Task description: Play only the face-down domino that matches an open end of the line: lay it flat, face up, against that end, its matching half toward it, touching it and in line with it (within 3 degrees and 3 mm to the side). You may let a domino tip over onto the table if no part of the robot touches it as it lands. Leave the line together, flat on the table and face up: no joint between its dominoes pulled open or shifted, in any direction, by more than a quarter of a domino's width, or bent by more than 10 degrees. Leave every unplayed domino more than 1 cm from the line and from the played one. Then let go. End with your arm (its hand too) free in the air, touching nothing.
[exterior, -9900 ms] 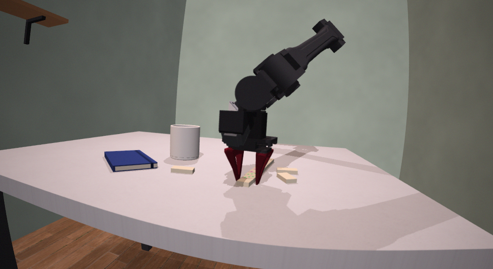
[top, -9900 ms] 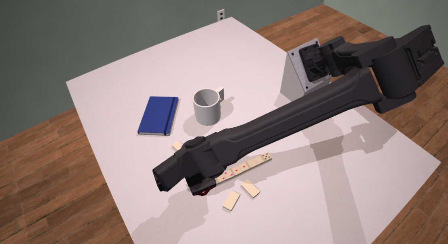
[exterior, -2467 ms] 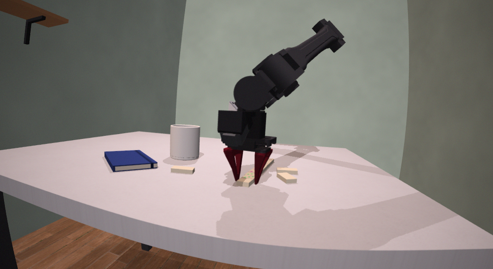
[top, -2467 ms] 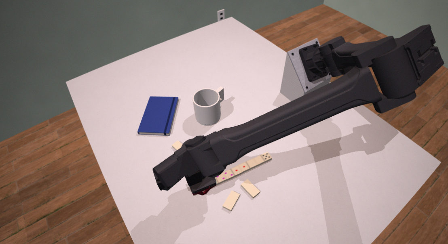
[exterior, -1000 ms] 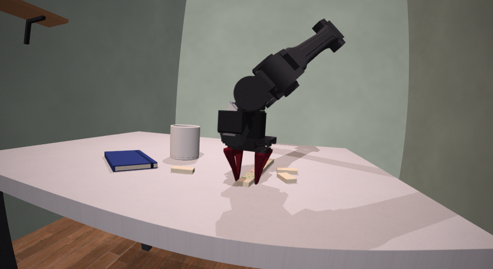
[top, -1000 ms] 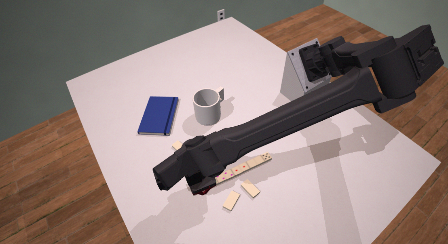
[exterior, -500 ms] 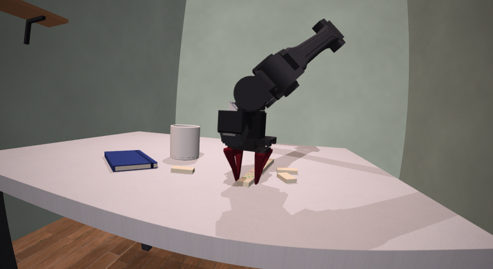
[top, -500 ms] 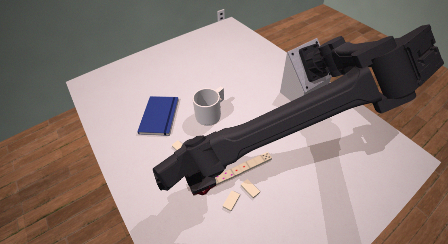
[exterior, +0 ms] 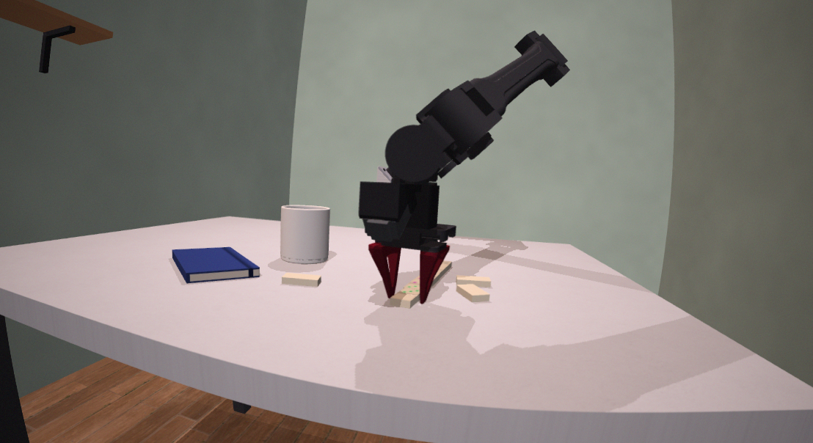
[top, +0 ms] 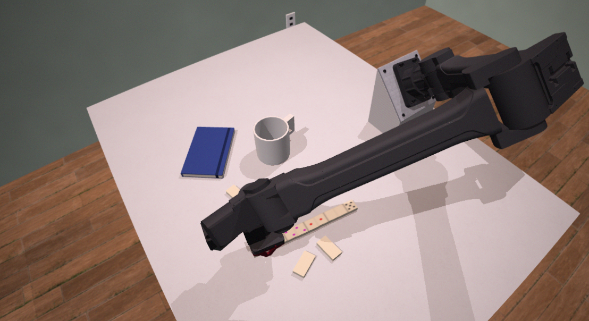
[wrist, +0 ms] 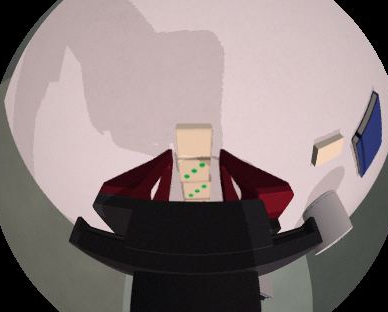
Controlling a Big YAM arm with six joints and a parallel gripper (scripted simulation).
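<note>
My hand is right at the domino. From my hand the other things lie so: white mug 16 cm behind, 23 cm to the right, 3 cm above; blue notebook 33 cm to the right.
</note>
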